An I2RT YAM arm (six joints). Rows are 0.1 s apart.
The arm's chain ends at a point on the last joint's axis. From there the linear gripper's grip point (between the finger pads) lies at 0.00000 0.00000 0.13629 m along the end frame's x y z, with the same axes.
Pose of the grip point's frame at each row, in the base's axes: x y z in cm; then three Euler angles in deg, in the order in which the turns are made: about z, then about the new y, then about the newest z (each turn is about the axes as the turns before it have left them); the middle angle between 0 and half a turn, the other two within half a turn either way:
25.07 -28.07 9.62 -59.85 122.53 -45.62
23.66 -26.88 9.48 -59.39 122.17 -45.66
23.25 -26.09 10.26 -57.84 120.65 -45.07
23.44 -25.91 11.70 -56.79 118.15 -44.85
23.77 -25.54 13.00 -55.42 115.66 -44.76
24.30 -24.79 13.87 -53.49 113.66 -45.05
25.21 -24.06 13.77 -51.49 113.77 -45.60
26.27 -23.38 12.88 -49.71 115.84 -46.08
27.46 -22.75 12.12 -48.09 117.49 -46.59
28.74 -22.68 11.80 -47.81 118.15 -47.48
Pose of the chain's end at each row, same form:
19.30 -18.13 16.95 -59.85 122.53 -45.62
17.79 -16.95 16.74 -59.39 122.17 -45.66
17.01 -16.16 17.21 -57.84 120.65 -45.07
16.86 -15.86 18.13 -56.79 118.15 -44.85
16.80 -15.43 18.90 -55.42 115.66 -44.76
16.87 -14.76 19.34 -53.49 113.66 -45.05
17.44 -14.30 19.26 -51.49 113.77 -45.60
18.34 -14.02 18.82 -49.71 115.84 -46.08
19.38 -13.75 18.41 -48.09 117.49 -46.59
20.67 -13.78 18.23 -47.81 118.15 -47.48

